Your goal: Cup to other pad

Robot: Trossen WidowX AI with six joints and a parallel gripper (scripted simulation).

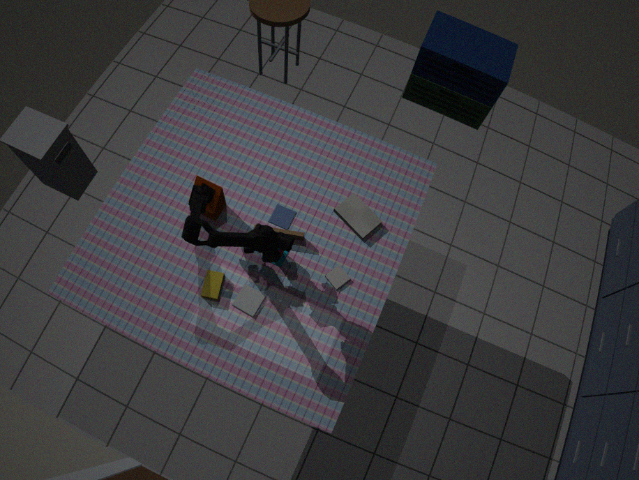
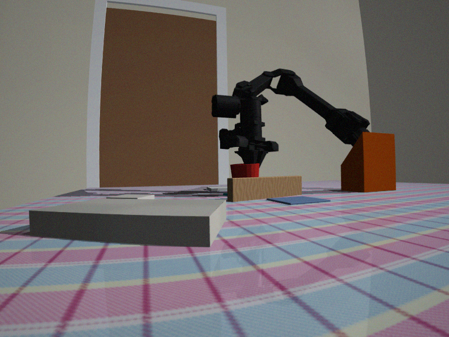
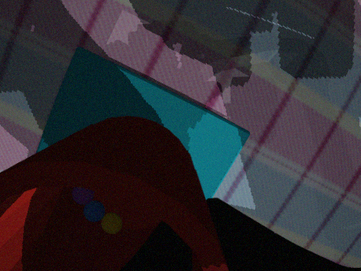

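The red cup is 2 cm to the left of my gripper tip and 2 cm ahead of it. Round my gripper tip: teal pad 5 cm below, 2 cm to the left, 2 cm ahead; then blue pad 17 cm to the left, 5 cm below, 4 cm behind; then wooden block 10 cm to the left, 3 cm below, 1 cm behind.
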